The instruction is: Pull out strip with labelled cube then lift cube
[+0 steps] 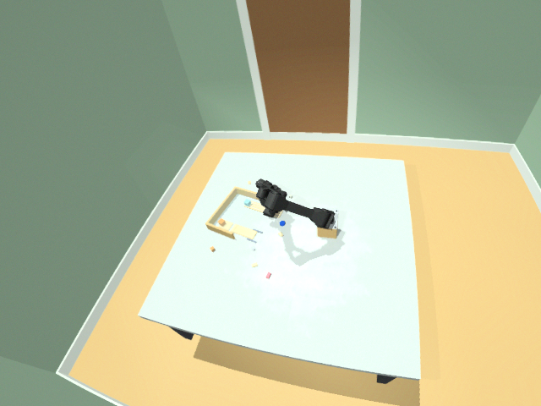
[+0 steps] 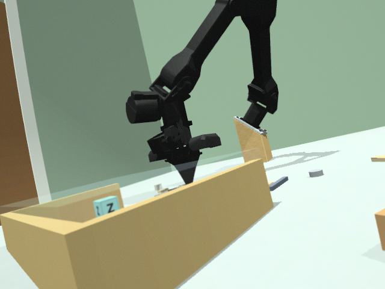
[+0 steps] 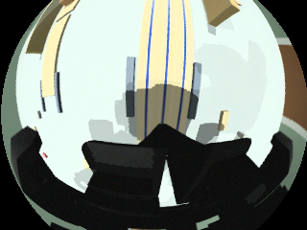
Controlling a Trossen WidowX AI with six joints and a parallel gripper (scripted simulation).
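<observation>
The blue disc lies 70 mm to the left of my gripper tip and 50 mm behind it. Round my gripper tip: labelled cube 190 mm ahead, 50 mm to the right, 20 mm above; then grey puck 260 mm to the left, 80 mm ahead; then tan strip 90 mm ahead, 30 mm to the right.
</observation>
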